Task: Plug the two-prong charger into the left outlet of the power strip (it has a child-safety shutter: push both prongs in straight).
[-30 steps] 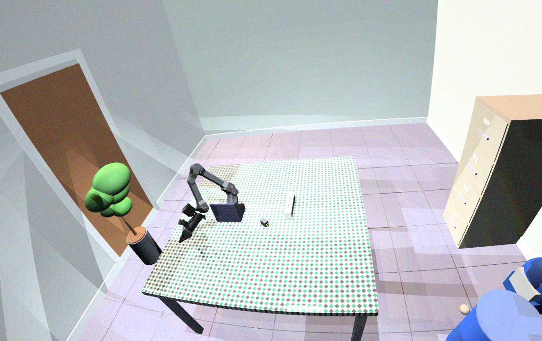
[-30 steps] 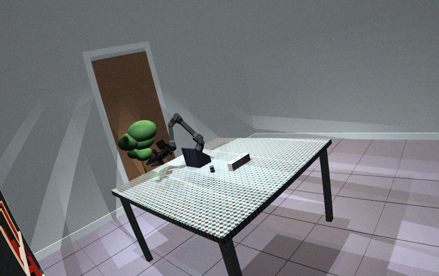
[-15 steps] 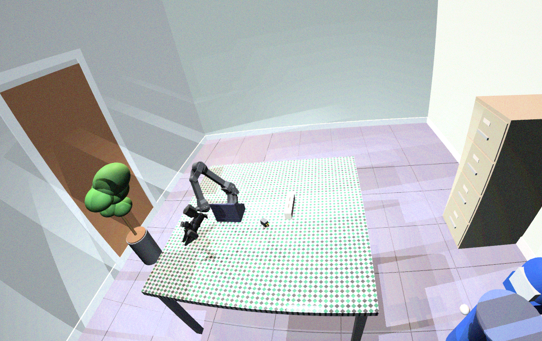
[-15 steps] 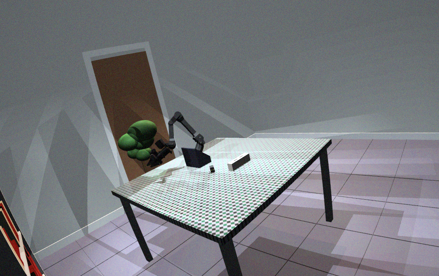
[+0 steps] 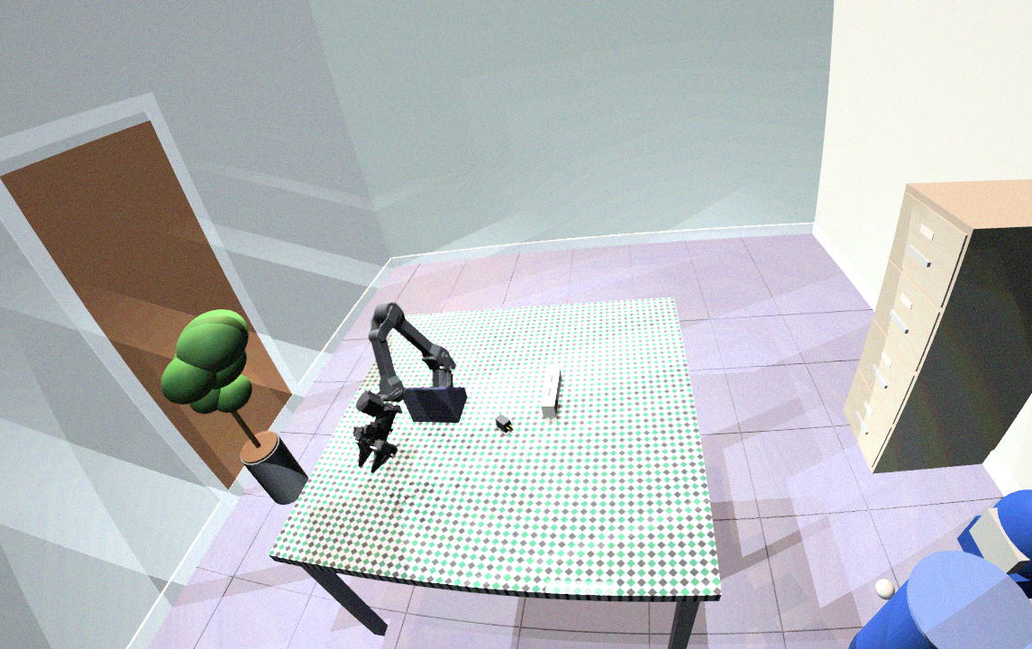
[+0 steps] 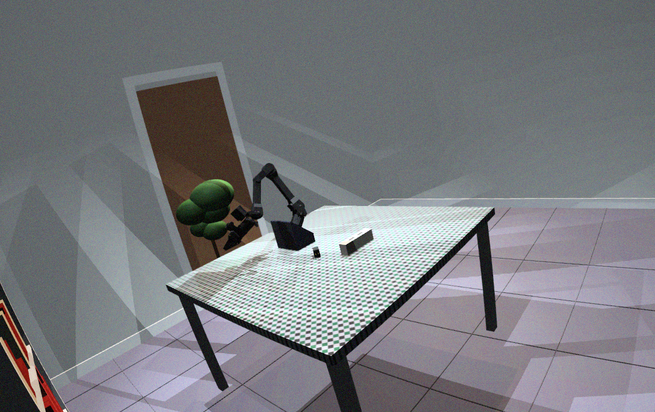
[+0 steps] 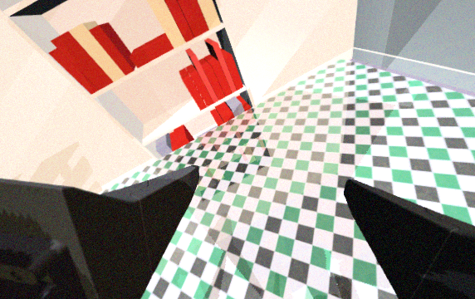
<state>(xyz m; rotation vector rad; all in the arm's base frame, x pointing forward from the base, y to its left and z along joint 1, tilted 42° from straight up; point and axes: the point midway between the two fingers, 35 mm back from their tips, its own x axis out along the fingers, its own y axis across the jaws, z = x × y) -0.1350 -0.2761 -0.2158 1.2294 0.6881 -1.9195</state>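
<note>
Now: gripper tip 370 mm short of the two-prong charger, 290 mm to the right of it and 110 mm above it.
</note>
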